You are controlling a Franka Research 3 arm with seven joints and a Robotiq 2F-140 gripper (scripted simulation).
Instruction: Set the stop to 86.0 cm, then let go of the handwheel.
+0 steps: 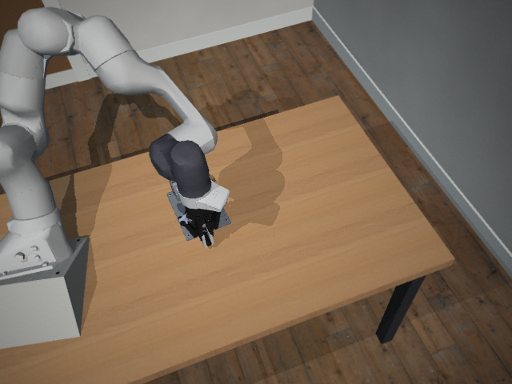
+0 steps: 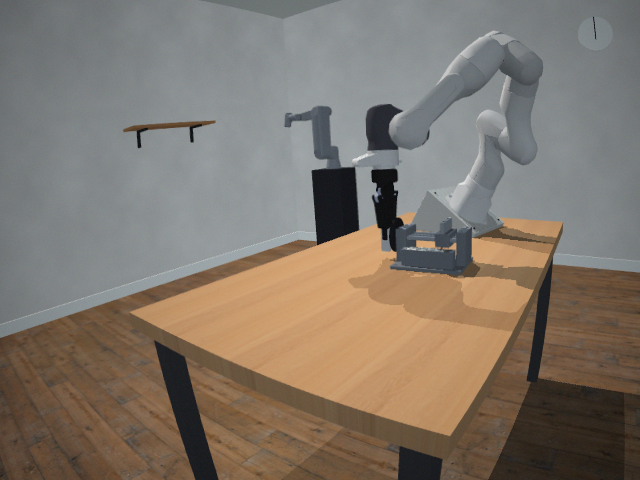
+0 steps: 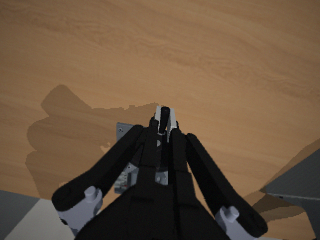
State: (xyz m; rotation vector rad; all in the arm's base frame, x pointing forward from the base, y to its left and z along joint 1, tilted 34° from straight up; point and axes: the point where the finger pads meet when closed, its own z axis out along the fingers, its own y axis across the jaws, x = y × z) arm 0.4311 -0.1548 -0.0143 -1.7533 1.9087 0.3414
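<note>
My gripper is now 2 cm to the right of the black handwheel and 1 cm above it. The rest, counted from my hand: sliding stop block 18 cm to the left, 3 cm above, 2 cm ahead.
</note>
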